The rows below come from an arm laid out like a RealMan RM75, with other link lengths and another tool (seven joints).
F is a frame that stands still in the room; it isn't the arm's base.
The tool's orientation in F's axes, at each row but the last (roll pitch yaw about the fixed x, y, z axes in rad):
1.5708, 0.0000, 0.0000
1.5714, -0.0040, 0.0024
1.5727, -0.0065, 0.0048
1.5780, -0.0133, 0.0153
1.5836, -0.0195, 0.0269
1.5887, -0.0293, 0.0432
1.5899, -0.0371, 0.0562
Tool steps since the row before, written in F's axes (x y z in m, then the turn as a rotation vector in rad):
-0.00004, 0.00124, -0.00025, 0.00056, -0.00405, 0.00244
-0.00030, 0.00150, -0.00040, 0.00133, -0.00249, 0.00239
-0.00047, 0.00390, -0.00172, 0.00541, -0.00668, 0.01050
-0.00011, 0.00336, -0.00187, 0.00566, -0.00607, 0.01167
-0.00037, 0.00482, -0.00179, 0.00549, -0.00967, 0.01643
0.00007, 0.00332, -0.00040, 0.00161, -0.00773, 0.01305
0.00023, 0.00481, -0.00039, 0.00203, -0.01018, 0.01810
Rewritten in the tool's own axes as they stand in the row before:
-0.00004, -0.00025, -0.00124, 0.00056, 0.00244, 0.00405
-0.00030, -0.00040, -0.00150, 0.00133, 0.00239, 0.00249
-0.00046, -0.00172, -0.00390, 0.00545, 0.01048, 0.00669
-0.00008, -0.00189, -0.00335, 0.00572, 0.01164, 0.00607
-0.00028, -0.00185, -0.00480, 0.00555, 0.01645, 0.00960
0.00020, -0.00047, -0.00331, 0.00166, 0.01314, 0.00756
0.00049, -0.00050, -0.00478, 0.00213, 0.01823, 0.00993

